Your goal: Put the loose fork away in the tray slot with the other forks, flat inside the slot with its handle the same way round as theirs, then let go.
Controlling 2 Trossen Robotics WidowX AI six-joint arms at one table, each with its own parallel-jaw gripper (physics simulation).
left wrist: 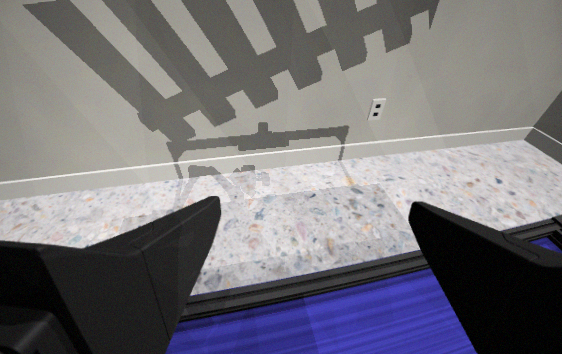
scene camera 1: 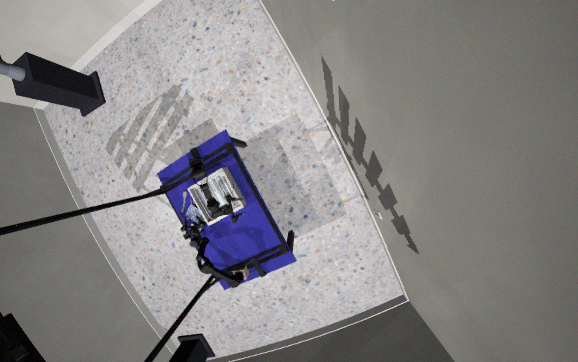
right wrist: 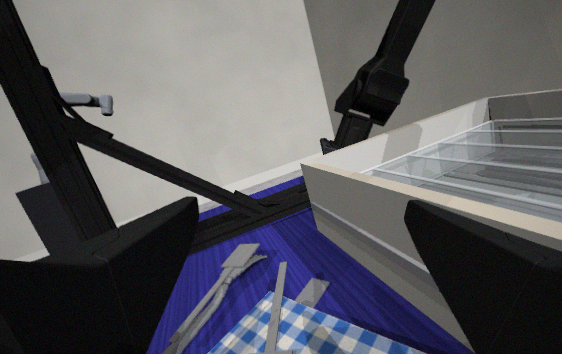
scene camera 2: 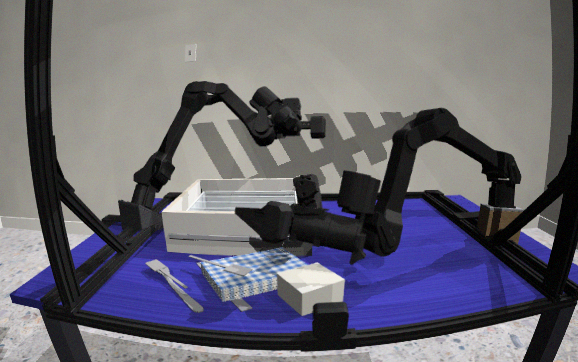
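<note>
Two crossed grey utensils lie on the table left of the cloth: one with a flat broad head (scene camera 2: 159, 266) (right wrist: 241, 255) and a thinner one with a splayed end (scene camera 2: 177, 281) (right wrist: 256, 259). Another utensil (scene camera 2: 239, 270) (right wrist: 277, 310) lies on the checked cloth. Which is the loose fork is unclear. The clear slotted tray (right wrist: 470, 189) sits inside a white box (scene camera 2: 200, 232) (right wrist: 360, 212); its forks cannot be made out. My right gripper (scene camera 2: 240, 214) (right wrist: 303, 208) is open, before the box's front and above the cloth. My left gripper (scene camera 2: 319, 126) (left wrist: 314, 208) is open, high above and right of the box.
The folded blue-checked cloth (scene camera 2: 272, 270) (right wrist: 345, 335) lies before the box, with a flat grey end (scene camera 2: 242, 305) (right wrist: 314, 291) sticking out from under it. A white block (scene camera 2: 310, 289) stands right of the cloth. Black frame rails (scene camera 2: 210, 337) edge the blue table.
</note>
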